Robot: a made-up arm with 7 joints.
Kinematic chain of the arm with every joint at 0, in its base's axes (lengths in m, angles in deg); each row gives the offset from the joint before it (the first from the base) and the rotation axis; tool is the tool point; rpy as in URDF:
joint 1: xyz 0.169 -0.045 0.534 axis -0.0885 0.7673 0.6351
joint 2: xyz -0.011 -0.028 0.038 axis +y
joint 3: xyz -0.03 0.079 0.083 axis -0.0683 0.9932 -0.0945
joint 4: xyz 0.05 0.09 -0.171 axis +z
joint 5: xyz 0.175 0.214 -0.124 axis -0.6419 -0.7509 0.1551
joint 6: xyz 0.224 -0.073 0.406 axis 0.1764 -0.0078 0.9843
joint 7: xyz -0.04 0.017 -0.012 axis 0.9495 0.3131 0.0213
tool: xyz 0.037 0.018 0.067 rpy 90 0 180
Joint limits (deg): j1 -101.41..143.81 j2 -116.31..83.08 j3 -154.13..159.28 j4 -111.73..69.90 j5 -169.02..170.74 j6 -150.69..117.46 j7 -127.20..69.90
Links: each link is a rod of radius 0.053 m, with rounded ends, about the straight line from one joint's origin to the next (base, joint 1, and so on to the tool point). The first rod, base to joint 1, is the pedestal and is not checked.
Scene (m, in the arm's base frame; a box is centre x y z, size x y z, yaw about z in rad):
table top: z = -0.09
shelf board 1: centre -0.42 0.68 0 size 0.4 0.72 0.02 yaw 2.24
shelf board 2: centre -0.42 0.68 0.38 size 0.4 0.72 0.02 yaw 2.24
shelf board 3: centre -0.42 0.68 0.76 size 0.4 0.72 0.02 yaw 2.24
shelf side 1: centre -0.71 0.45 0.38 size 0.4 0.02 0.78 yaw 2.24
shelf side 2: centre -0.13 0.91 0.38 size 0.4 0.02 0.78 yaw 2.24
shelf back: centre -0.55 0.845 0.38 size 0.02 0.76 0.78 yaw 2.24
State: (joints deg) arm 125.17 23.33 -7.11 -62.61 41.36 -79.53 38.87
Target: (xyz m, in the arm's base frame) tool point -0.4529 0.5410 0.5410
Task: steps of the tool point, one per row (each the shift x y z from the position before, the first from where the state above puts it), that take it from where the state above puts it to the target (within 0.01 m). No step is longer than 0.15 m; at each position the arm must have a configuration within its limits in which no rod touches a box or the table.
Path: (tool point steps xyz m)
1: -0.0557 0.0671 0.0785
2: -0.0577 0.0433 0.0712
3: -0.0600 0.0243 0.0536
4: -0.0600 0.0124 0.0275
5: -0.0549 0.0082 -0.0025
6: -0.0428 0.0114 -0.0330

